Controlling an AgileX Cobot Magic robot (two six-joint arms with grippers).
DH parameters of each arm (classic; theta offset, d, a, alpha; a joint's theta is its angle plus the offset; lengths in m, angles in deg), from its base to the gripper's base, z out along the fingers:
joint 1: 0 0.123 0 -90
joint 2: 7.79 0 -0.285 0
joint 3: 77.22 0 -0.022 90
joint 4: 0 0.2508 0 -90
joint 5: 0 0 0.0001 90
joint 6: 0 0.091 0 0
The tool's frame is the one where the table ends.
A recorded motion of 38 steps. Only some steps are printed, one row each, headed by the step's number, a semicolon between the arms.
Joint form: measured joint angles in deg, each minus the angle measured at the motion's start. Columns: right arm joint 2, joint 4, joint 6, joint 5, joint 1, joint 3; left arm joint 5, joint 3, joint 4, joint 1, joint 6, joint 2.
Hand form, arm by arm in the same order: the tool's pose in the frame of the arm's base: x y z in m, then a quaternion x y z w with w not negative. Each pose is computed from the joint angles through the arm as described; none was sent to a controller.
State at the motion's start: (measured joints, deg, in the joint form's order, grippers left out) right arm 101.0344 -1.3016 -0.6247 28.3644 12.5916 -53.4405; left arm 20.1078 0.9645 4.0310 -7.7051 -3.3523 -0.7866
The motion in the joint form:
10: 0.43 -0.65 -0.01 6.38 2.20 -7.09; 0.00 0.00 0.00 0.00 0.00 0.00
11: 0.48 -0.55 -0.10 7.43 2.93 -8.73; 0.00 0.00 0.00 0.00 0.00 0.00
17: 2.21 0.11 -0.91 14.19 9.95 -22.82; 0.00 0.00 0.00 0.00 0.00 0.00
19: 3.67 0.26 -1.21 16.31 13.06 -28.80; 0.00 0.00 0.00 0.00 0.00 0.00
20: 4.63 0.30 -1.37 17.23 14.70 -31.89; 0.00 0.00 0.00 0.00 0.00 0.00
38: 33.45 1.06 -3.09 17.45 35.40 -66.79; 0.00 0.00 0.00 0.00 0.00 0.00
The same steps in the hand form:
10: 0.3291 0.0851 0.1768 -0.14435 0.97514 0.00884 0.16790; 0.0528 -0.0049 0.1767 0.04907 0.79314 -0.02891 0.60637
11: 0.3324 0.0905 0.1830 -0.15034 0.97343 0.01072 0.17241; 0.0528 -0.0049 0.1767 0.04907 0.79314 -0.02891 0.60637
17: 0.3534 0.1453 0.2333 -0.20922 0.95270 0.03175 0.21814; 0.0528 -0.0049 0.1767 0.04907 0.79314 -0.02891 0.60637
19: 0.3586 0.1709 0.2515 -0.23518 0.94166 0.04207 0.23708; 0.0528 -0.0049 0.1767 0.04907 0.79314 -0.02891 0.60637
20: 0.3606 0.1848 0.2597 -0.24891 0.93543 0.04754 0.24646; 0.0528 -0.0049 0.1767 0.04907 0.79314 -0.02891 0.60637
38: 0.3539 0.3925 0.2041 -0.41683 0.85803 0.11133 0.27864; 0.0528 -0.0049 0.1767 0.04907 0.79314 -0.02891 0.60637

